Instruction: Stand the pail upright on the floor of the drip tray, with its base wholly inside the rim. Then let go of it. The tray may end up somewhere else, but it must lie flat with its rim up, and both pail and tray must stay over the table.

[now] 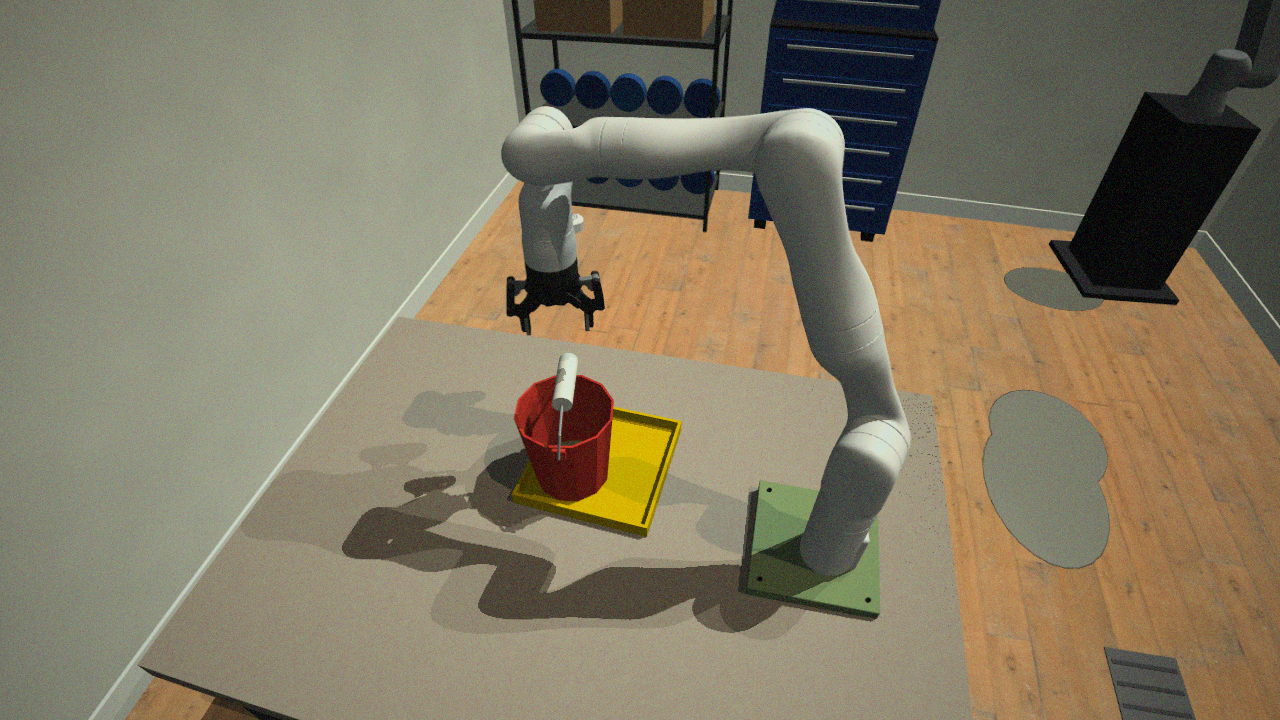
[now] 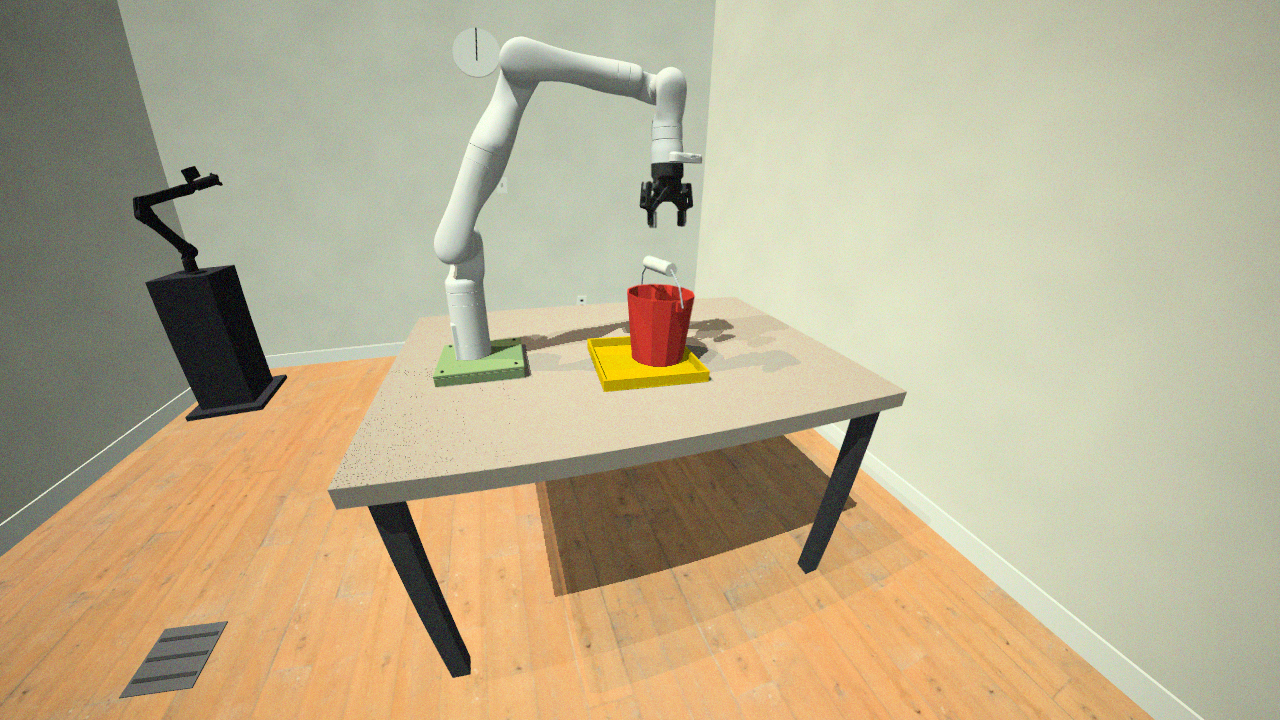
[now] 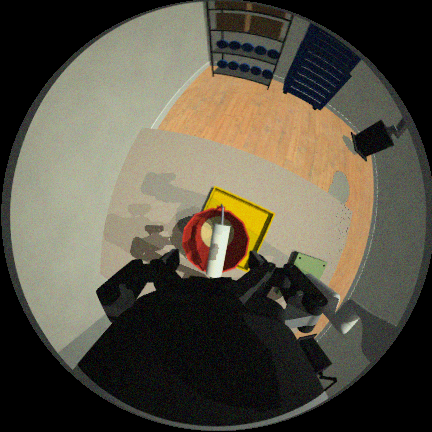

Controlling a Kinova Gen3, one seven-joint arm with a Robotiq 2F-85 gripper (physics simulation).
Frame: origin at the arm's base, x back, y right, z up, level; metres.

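Seen in the pictures: gripper, between the fingertips: (image 1: 558,329) (image 2: 667,227) (image 3: 213,257); arm's base, origin of its link: (image 1: 826,550) (image 2: 474,353).
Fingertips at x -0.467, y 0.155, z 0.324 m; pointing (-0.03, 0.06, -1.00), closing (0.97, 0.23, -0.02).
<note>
Offsets run from my fingertips to a thing's middle. Level surfaces: height alone.
The red pail (image 1: 572,461) (image 2: 659,329) (image 3: 194,245) stands upright in the yellow drip tray {dx +0.050, dy +0.006, dz -0.336 m} (image 1: 640,456) (image 2: 611,362) (image 3: 250,212), in the part toward the wall side. Its base appears inside the rim; the pail's far-side base is hidden. Its white handle grip {dx +0.007, dy -0.017, dz -0.098 m} (image 1: 564,382) (image 2: 659,265) (image 3: 218,250) is raised above the pail's mouth. The tray lies flat on the table with its rim up. My gripper (image 1: 558,329) (image 2: 666,221) (image 3: 213,257) is open and empty, apart from the handle and above it.
The table {dz -0.350 m} (image 1: 716,662) (image 2: 501,438) (image 3: 175,145) carries the green base plate (image 1: 778,523) (image 2: 478,365) (image 3: 312,264) of my arm, to one side of the tray. A grey wall runs along the table's side nearest the pail. A shelf rack and a blue drawer cabinet (image 1: 845,80) (image 3: 320,65) stand beyond the table.
</note>
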